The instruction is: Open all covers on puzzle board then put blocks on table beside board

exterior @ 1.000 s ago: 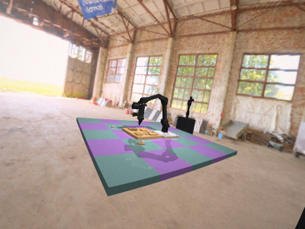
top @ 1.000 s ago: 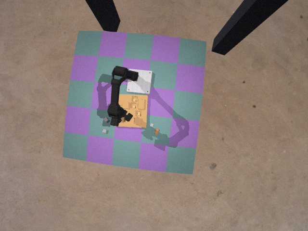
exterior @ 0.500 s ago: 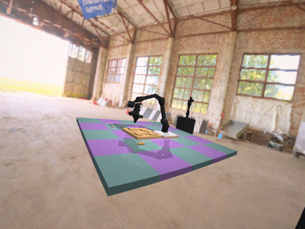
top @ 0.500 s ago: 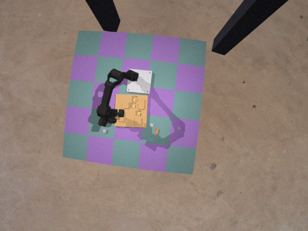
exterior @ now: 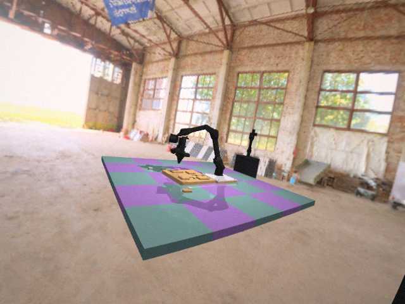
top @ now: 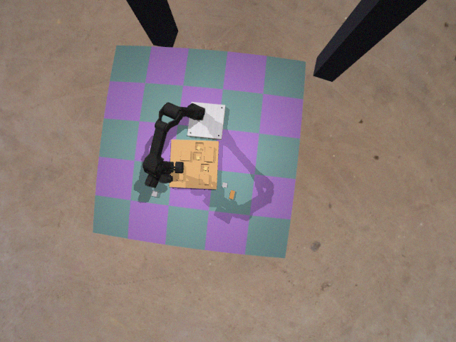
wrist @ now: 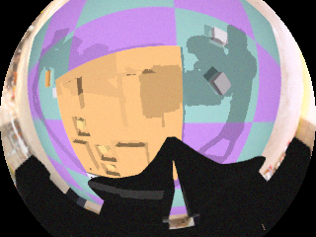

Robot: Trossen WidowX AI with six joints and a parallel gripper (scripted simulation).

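The orange puzzle board is 50 mm behind my gripper tip, 120 mm to the left of it and 60 mm below it. Also, from my gripper tip: orange block: 70 mm ahead, 390 mm to the left, 80 mm below.
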